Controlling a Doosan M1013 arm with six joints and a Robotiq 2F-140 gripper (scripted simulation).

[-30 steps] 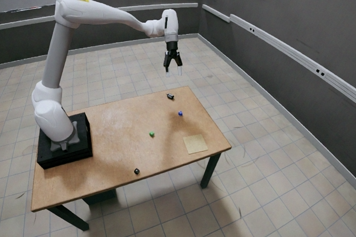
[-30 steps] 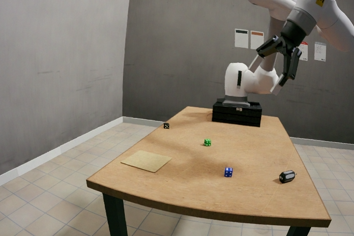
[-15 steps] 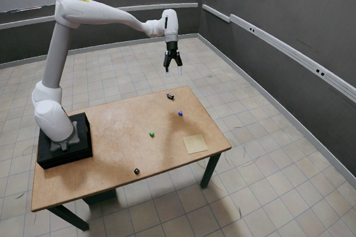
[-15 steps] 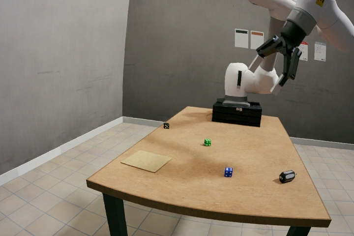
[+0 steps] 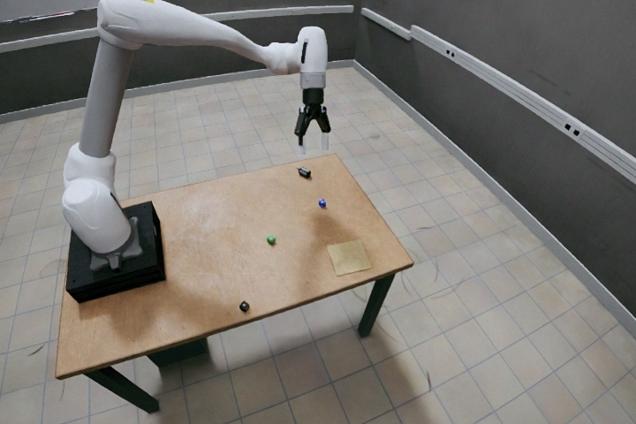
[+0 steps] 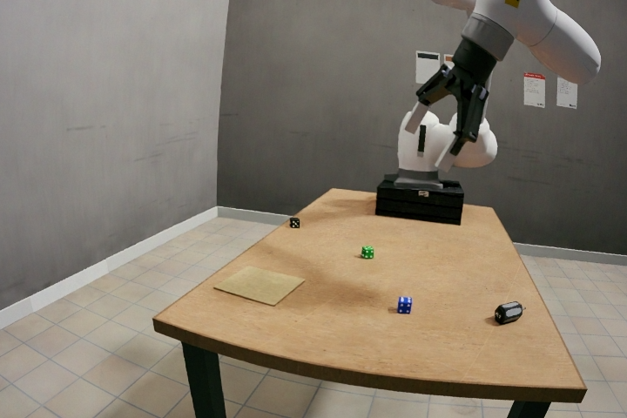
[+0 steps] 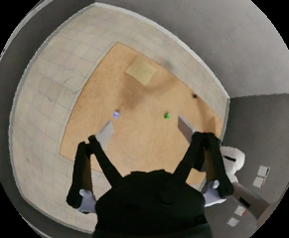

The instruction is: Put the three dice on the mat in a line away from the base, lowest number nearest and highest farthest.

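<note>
My gripper is now 410 mm past the black die, 340 mm to the left of it and 290 mm above it. Also, from my hand: tan mat 300 mm to the right, 300 mm below, 20 mm ahead; green die 290 mm below, 220 mm behind, 110 mm to the right; blue die 290 mm below, 50 mm ahead, 10 mm to the right.
</note>
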